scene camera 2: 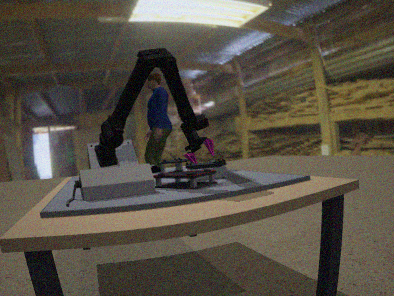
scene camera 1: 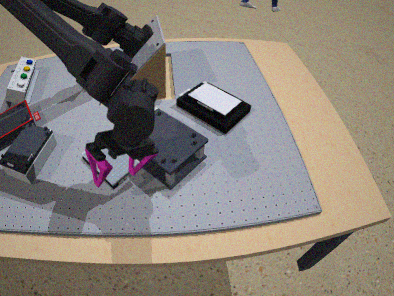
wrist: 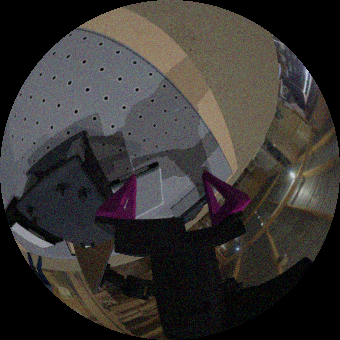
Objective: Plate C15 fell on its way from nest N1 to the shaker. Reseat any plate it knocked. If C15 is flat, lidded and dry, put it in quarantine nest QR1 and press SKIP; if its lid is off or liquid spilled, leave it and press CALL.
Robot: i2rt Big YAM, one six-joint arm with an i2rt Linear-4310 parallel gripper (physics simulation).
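Frame: origin at the arm's base, x ahead, y left, z up, level; centimetres.
Seen in the pictures: gripper, between the fingertips: (scene camera 2: 205, 161) (scene camera 1: 114, 179) (wrist: 169, 174); arm's base, origin of its link: (scene camera 2: 105, 156) (scene camera 1: 139, 43) (wrist: 101, 273).
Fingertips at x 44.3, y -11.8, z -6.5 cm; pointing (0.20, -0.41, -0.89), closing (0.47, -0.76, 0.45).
Offsets run from my fingertips to a thing's middle. "pt": to the spot under its first point.
A pale, flat plate-like piece with a dark edge @[dx -8.7, dy -0.9, dz -3.4 cm] (scene camera 1: 119, 173) (wrist: 150, 194) lies low beside the dark two-level stand (scene camera 1: 179, 136) (wrist: 65, 200); my gripper partly hides it, and its label, lid and any liquid cannot be made out. My gripper (scene camera 1: 115, 179) (scene camera 2: 203, 158) (wrist: 169, 174) has magenta fingers spread wide above this piece, with nothing between them. A red-outlined dark nest @[dx -28.9, dy -33.3, dz -2.4 cm] (scene camera 1: 16, 118) with a small red tag is at the left in the first scene view. A button box @[pt dx -45.0, dy -30.5, dz +2.4 cm] (scene camera 1: 21, 80) with blue, yellow, green and white buttons stands behind it.
A black block with a white top @[dx -20.3, dy +28.4, dz -1.6 cm] (scene camera 1: 215, 98) stands right of the stand. A grey block with a dark top @[pt dx -13.3, dy -22.6, dz +0.8 cm] (scene camera 1: 27, 149) is at the left, near the red-outlined nest. An upright panel (scene camera 1: 156, 75) rises behind the stand. A grey housing @[dx -51.9, dy -33.1, dz -0.5 cm] (scene camera 2: 117, 182) stands near the front in the second scene view.
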